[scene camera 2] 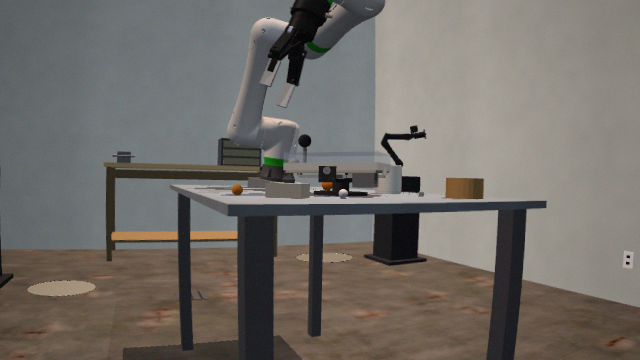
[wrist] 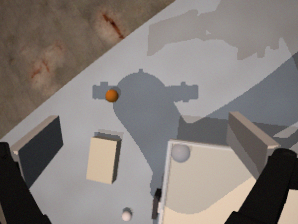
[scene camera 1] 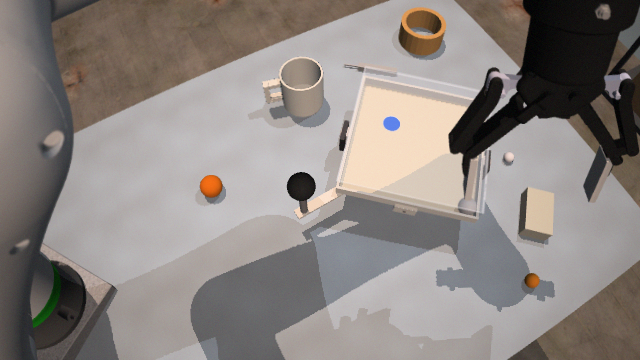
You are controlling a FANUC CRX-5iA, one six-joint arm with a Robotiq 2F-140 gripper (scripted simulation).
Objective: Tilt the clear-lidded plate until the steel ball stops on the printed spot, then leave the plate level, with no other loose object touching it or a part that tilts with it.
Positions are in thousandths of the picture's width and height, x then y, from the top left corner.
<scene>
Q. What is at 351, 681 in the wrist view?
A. A block.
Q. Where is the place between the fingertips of my gripper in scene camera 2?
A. At 427, 268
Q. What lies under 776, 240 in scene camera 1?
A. My gripper.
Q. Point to a clear-lidded plate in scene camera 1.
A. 621, 424
</scene>
